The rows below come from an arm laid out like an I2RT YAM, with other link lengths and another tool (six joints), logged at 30 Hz.
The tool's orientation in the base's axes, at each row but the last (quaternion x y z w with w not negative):
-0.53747 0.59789 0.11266 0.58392
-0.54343 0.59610 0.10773 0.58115
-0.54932 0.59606 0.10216 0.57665
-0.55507 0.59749 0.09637 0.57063
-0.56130 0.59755 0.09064 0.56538
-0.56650 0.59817 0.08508 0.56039
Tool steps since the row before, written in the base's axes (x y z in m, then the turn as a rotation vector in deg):
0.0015 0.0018 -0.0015 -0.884 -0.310 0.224
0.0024 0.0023 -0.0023 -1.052 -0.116 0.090
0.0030 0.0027 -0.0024 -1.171 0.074 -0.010
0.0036 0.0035 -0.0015 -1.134 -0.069 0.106
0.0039 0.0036 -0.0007 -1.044 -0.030 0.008
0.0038 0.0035 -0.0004 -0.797 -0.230 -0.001
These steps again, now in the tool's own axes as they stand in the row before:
0.0007 0.0003 0.0027 -0.255 0.451 -0.812
0.0013 0.0002 0.0038 -0.292 0.723 -0.721
0.0013 -0.0001 0.0045 -0.346 0.938 -0.615
0.0002 -0.0007 0.0052 -0.349 0.797 -0.739
-0.0005 -0.0014 0.0052 -0.270 0.793 -0.624
-0.0007 -0.0015 0.0049 -0.080 0.538 -0.627

